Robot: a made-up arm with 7 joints. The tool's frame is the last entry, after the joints. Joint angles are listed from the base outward. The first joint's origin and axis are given. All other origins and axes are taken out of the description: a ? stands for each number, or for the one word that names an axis. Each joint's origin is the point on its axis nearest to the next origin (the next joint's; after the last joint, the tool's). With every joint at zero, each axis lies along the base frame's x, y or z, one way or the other. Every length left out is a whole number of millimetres.
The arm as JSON. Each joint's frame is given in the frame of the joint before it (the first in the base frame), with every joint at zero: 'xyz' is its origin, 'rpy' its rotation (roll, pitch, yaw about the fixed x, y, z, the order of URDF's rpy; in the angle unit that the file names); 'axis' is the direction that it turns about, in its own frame. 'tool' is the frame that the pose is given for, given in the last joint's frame.
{
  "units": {
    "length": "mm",
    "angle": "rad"
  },
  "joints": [
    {
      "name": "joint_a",
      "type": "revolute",
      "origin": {
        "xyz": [
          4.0,
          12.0,
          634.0
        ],
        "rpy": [
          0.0,
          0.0,
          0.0
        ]
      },
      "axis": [
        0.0,
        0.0,
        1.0
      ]
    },
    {
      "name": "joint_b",
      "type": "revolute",
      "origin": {
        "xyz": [
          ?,
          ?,
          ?
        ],
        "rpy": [
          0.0,
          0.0,
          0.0
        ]
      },
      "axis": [
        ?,
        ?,
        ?
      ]
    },
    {
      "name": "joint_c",
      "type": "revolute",
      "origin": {
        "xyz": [
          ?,
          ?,
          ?
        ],
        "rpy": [
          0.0,
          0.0,
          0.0
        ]
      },
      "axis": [
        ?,
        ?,
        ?
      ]
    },
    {
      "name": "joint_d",
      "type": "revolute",
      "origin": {
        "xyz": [
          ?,
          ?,
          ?
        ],
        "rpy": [
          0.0,
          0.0,
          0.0
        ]
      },
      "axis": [
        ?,
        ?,
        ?
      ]
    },
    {
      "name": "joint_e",
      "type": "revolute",
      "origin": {
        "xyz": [
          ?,
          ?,
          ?
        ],
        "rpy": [
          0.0,
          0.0,
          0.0
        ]
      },
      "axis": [
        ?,
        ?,
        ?
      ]
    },
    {
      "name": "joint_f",
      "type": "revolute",
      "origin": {
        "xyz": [
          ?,
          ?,
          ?
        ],
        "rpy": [
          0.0,
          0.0,
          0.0
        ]
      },
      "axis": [
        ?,
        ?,
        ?
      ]
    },
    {
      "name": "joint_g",
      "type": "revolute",
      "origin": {
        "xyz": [
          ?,
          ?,
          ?
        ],
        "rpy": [
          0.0,
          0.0,
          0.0
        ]
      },
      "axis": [
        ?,
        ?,
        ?
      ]
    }
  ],
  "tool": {
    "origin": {
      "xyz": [
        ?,
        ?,
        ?
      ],
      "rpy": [
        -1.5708,
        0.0,
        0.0
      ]
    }
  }
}
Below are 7 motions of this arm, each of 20 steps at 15 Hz.
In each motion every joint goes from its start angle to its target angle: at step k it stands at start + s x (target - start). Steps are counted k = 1, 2, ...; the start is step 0. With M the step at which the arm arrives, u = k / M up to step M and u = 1 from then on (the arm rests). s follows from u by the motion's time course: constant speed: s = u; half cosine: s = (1 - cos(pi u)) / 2; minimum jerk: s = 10 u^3 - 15 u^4 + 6 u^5.
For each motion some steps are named. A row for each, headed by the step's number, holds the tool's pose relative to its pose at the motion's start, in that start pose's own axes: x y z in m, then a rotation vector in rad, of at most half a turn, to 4 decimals.
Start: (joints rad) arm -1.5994 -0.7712 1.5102 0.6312 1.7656 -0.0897 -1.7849
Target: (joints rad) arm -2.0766 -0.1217 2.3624 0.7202 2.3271 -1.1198 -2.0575
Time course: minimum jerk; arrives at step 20
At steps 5, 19, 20:
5: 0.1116 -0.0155 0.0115 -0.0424 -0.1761 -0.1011
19: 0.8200 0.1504 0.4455 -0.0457 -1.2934 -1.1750
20: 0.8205 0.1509 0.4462 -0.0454 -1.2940 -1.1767

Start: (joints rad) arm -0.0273 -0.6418 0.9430 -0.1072 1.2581 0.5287 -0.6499
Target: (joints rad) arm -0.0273 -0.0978 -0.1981 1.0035 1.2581 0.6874 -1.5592
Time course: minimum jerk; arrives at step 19
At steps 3, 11, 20:
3: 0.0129 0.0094 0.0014 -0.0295 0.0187 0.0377
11: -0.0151 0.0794 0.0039 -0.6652 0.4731 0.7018
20: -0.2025 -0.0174 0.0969 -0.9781 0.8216 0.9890

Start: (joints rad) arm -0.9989 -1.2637 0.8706 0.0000 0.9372 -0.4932 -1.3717
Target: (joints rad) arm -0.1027 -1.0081 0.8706 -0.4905 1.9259 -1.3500 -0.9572
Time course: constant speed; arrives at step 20
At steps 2, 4, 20:
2: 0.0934 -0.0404 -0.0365 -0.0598 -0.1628 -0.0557
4: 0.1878 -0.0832 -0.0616 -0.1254 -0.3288 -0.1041
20: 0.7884 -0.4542 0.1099 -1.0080 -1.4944 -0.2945

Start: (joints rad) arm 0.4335 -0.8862 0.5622 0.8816 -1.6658 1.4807 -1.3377
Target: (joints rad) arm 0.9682 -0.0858 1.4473 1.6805 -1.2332 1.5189 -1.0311
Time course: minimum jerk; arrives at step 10
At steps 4, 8, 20:
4: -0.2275 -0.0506 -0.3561 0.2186 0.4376 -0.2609
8: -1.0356 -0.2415 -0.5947 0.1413 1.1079 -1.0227
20: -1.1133 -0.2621 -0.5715 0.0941 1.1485 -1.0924

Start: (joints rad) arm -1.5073 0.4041 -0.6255 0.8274 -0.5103 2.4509 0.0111
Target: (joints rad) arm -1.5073 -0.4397 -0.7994 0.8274 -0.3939 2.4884 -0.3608
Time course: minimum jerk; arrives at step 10
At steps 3, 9, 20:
3: -0.0189 0.0821 0.1158 -0.0346 -0.1013 0.0721
9: -0.3661 0.3704 0.6551 -0.2095 -0.6894 0.3090
20: -0.3715 0.3721 0.6598 -0.2111 -0.6960 0.3102

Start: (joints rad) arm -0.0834 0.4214 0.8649 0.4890 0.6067 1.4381 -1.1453
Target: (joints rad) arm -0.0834 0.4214 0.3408 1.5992 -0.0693 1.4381 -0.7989
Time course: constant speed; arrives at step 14
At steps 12, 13, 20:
12: -0.1602 0.4371 0.0032 -0.4310 -0.2402 1.0617
13: -0.1923 0.4662 -0.0018 -0.4486 -0.2611 1.1509
20: -0.2268 0.4931 -0.0067 -0.4624 -0.2825 1.2398

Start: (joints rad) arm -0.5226 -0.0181 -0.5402 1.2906 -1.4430 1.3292 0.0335
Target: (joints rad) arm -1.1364 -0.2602 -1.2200 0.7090 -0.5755 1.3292 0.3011
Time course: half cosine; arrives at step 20
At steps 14, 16, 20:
14: 0.0041 0.4203 -0.2399 0.3948 0.6472 0.5488
16: -0.0226 0.4475 -0.2677 0.4053 0.7519 0.5622
20: -0.0458 0.4642 -0.2886 0.4053 0.8373 0.5622

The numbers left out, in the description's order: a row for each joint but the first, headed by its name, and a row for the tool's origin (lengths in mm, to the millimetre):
joint_b: xyz 1.0 -66.0 0.0, axis 0.0 -1.0 0.0
joint_c: xyz 14.0 0.0 585.0, axis 0.0 0.0 1.0
joint_d: xyz 57.0 83.0 0.0, axis 0.0 1.0 0.0
joint_e: xyz -33.0 0.0 544.0, axis 0.0 0.0 1.0
joint_f: xyz -26.0 -120.0 0.0, axis 0.0 -1.0 0.0
joint_g: xyz 9.0 0.0 60.0, axis 1.0 0.0 0.0
tool: xyz 0.0 12.0 0.0

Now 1 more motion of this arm.
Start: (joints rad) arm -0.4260 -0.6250 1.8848 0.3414 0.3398 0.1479 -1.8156
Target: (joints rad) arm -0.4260 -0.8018 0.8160 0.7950 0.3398 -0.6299 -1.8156
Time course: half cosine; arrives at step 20
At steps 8, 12, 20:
8: -0.0144 0.1730 0.0764 0.2403 -0.4019 0.2266
12: -0.0835 0.3262 0.1887 0.5719 -0.7178 0.3507
20: -0.2199 0.4497 0.3555 1.0452 -0.9842 0.3781

